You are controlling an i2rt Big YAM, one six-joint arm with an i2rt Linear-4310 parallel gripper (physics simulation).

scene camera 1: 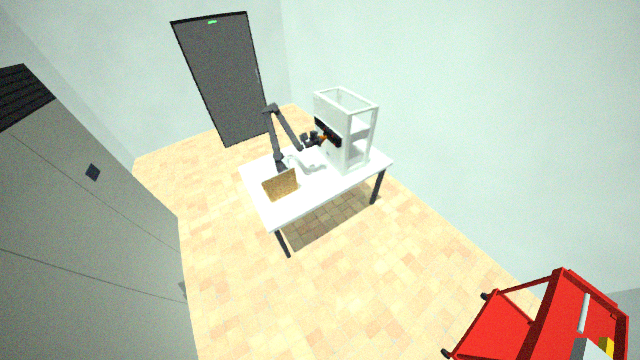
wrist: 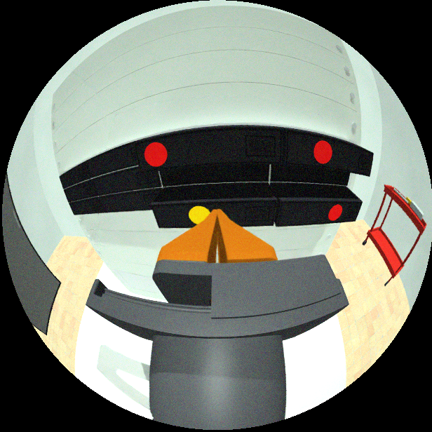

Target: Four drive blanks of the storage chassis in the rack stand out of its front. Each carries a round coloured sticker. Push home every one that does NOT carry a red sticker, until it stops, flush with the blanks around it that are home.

Labels:
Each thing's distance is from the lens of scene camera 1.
white rack (scene camera 1: 330,117): 145 cm

